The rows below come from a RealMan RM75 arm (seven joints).
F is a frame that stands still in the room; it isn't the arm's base.
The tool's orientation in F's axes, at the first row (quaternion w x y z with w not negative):
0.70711 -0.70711 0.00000 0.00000
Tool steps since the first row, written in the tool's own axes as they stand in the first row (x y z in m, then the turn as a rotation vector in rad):
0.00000 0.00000 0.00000 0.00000 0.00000 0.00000
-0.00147 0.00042 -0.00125 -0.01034 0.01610 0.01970
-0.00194 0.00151 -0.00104 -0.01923 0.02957 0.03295
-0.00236 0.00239 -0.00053 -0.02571 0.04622 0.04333
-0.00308 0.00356 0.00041 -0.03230 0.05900 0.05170
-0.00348 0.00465 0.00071 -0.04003 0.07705 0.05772
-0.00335 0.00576 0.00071 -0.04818 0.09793 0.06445
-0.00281 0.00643 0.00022 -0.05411 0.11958 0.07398
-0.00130 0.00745 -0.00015 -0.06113 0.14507 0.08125
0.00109 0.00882 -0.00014 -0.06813 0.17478 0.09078
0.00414 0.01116 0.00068 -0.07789 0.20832 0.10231
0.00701 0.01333 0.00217 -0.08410 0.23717 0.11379
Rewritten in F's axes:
0.00000 0.00000 0.00000 0.00000 0.00000 0.00000
-0.00147 -0.00125 -0.00042 -0.01034 0.01970 -0.01610
-0.00194 -0.00104 -0.00151 -0.01923 0.03295 -0.02957
-0.00236 -0.00053 -0.00239 -0.02571 0.04333 -0.04622
-0.00308 0.00041 -0.00356 -0.03230 0.05170 -0.05900
-0.00348 0.00071 -0.00465 -0.04003 0.05772 -0.07705
-0.00335 0.00071 -0.00576 -0.04818 0.06445 -0.09793
-0.00281 0.00022 -0.00643 -0.05411 0.07398 -0.11958
-0.00130 -0.00015 -0.00745 -0.06113 0.08125 -0.14507
0.00109 -0.00014 -0.00882 -0.06813 0.09078 -0.17478
0.00414 0.00068 -0.01116 -0.07789 0.10231 -0.20832
0.00701 0.00217 -0.01333 -0.08410 0.11379 -0.23717

